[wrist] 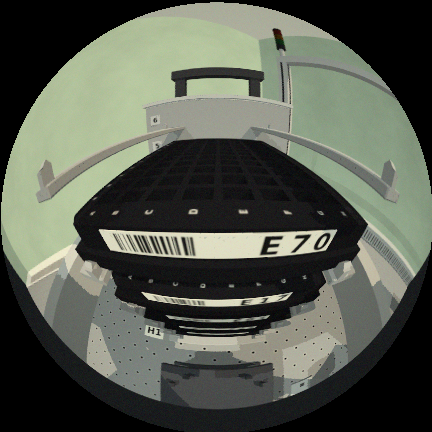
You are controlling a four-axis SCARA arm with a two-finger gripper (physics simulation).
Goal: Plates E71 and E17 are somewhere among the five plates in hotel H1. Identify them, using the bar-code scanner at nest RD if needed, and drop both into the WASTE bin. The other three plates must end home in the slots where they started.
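Frame: origin at the arm's base, x left, y back, z up, level; millimetres.
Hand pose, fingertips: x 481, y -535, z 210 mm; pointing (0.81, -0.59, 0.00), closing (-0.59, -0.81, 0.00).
After its pixels a point has its place.
Plate E70 (215,244), black with a large white bar-code label, fills the middle of the wrist view at the top of the stack in hotel H1 (217,117) @(z 256, x 514, y -560 mm). Plate E17 (217,299) @(z 206, x 412, y -485 mm) is directly below, its top largely hidden by E70. Three lower plates show as thin dark layers; their labels are too foreshortened to read surely. My gripper (218,207) @(z 210, x 481, y -535 mm) is shut on plate E17; its finger bodies run in from both lower sides, and the fingertips are hidden behind E70. The scanner and the WASTE bin cannot be made out.
Two pale support arms, left (107,154) and right (327,154), spread above E70. The hotel's dark handle (217,73) @(z 309, x 521, y -565 mm) is on top. A dark block (215,387) @(z 73, x 356, y -442 mm) lies in front of the hotel on the perforated table. A signal light (279,40) @(z 736, x 694, y -1008 mm) and frame post stand behind right.
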